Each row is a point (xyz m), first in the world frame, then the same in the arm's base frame.
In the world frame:
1: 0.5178 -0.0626 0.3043
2: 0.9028 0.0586 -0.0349
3: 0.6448 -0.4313 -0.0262
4: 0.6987 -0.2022 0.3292
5: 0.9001 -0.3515 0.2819
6: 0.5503 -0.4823 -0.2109
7: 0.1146 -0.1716 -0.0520
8: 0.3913 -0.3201 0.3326
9: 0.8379 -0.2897 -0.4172
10: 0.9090 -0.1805 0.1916
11: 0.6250 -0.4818 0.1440
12: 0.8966 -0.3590 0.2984
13: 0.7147 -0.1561 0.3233
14: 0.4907 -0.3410 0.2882
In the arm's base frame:
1: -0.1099 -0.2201 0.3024
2: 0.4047 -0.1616 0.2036
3: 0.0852 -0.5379 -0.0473
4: 0.0075 -0.4113 0.3523
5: 0.1747 -0.6039 0.3453
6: 0.0813 -0.5196 -0.2601
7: -0.3095 -0.1255 -0.2002
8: -0.2812 -0.4253 0.1945
9: 0.4629 -0.3902 -0.2611
10: 0.2576 -0.4301 0.3253
11: -0.0218 -0.6119 0.0751
12: 0.1625 -0.6130 0.3557
13: 0.0328 -0.3723 0.3682
14: -0.1787 -0.4672 0.1896

